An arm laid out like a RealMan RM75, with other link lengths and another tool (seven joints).
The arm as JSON. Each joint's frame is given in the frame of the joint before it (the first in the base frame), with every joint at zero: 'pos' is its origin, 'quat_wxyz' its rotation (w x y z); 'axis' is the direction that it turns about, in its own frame. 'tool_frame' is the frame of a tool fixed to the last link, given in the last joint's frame.
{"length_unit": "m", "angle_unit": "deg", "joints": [
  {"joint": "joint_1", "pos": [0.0, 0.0, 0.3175], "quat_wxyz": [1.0, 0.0, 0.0, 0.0], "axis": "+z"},
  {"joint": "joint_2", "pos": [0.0, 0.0, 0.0], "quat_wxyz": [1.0, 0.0, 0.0, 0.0], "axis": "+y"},
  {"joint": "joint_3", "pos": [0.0, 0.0, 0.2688], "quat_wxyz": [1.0, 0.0, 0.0, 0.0], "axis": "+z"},
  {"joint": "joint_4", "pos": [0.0, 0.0, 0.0], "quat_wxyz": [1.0, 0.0, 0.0, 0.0], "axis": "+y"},
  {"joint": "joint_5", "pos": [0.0, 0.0, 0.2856], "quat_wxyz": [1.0, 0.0, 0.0, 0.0], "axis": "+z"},
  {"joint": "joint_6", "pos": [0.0, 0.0, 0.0], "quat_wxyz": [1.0, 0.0, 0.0, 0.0], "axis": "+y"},
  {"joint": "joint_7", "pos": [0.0, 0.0, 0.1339], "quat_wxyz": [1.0, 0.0, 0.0, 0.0], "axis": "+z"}
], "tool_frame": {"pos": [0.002, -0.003, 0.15], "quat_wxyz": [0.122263, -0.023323, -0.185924, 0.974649]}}
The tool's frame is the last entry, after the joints.
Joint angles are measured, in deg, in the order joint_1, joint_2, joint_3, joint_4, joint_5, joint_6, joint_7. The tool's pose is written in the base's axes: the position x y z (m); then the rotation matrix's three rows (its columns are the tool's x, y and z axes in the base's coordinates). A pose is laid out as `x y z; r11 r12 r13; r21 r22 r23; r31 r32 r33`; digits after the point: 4 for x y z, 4 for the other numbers.
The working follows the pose.
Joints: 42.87, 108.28, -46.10, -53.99, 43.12, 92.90, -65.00
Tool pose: 0.2620 0.5208 0.0632; -0.9385 0.2638 0.2226; 0.3452 0.7257 0.5952; -0.0045 0.6355 -0.7721
Where each joint sits with the arm in this pose, in the base's axes (m; each line is computed from the numbers above, not from the rounded line before):
joint_1: 0.0000 0.0000 0.3175
joint_2: 0.0000 0.0000 0.3175
joint_3: 0.1871 0.1736 0.2332
joint_4: 0.1871 0.1736 0.2332
joint_5: 0.2275 0.4383 0.3326
joint_6: 0.2275 0.4383 0.3326
joint_7: 0.2422 0.4766 0.2052
the tool: 0.2620 0.5208 0.0632

